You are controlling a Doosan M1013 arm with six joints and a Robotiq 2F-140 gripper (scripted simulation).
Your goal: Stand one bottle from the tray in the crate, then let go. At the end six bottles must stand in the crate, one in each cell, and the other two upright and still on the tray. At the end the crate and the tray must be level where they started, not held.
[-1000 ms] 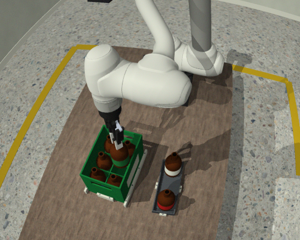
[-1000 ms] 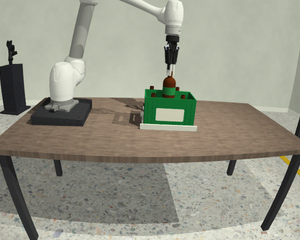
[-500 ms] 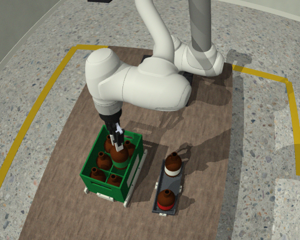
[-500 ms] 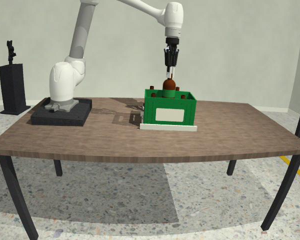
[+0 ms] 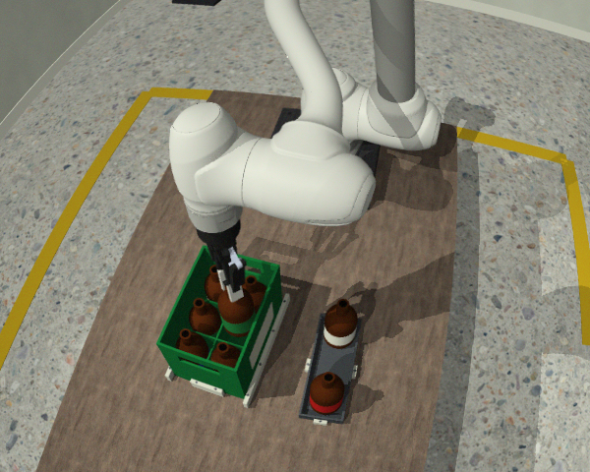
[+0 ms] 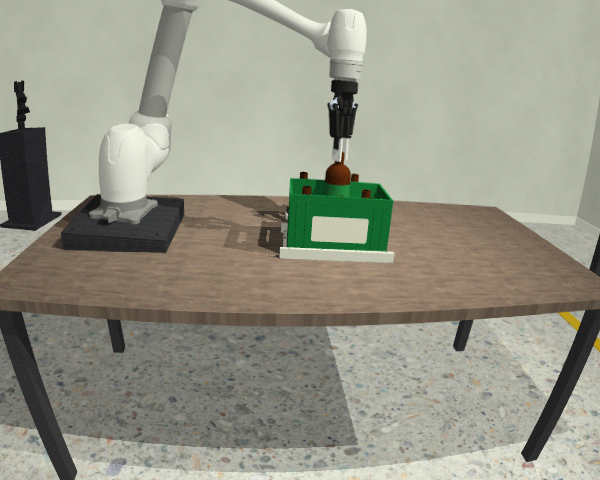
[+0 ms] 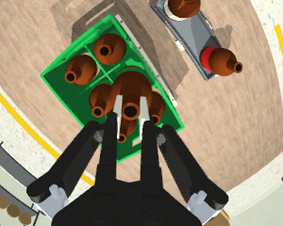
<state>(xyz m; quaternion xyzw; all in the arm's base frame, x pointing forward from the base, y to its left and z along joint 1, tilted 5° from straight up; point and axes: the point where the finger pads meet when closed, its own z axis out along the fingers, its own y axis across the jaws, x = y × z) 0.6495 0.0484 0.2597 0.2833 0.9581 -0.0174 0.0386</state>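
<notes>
The green crate lies 40 mm to the right of my hand and 200 mm below it. From my hand the other things lie so: grey tray: 20 mm behind, 210 mm to the left, 270 mm below.
</notes>
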